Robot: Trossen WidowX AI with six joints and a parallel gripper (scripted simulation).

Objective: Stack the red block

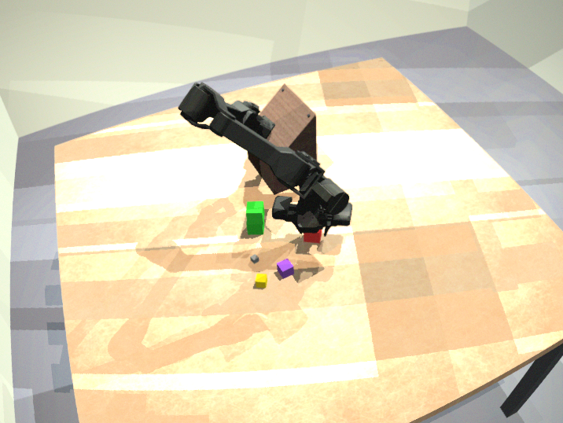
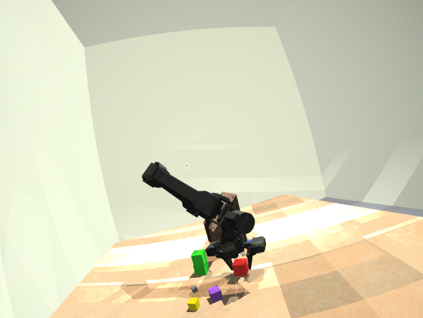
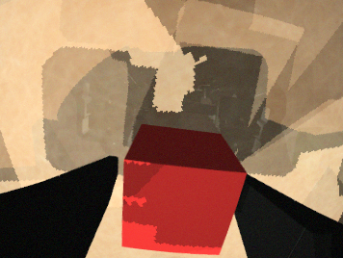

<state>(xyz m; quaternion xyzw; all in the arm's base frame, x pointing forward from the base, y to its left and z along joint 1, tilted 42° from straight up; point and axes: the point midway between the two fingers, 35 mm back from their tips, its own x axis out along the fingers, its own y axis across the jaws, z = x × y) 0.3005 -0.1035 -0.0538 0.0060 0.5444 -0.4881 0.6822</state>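
Now: the purple cube 12 cm to the right of my gripper tip and 6 cm ahead of it. The rest, counted from my gripper tip: blue cube 11 cm to the left, 9 cm behind, 1 cm above; then tiny grey cube 16 cm to the right, 1 cm behind; then red block 1 cm above.
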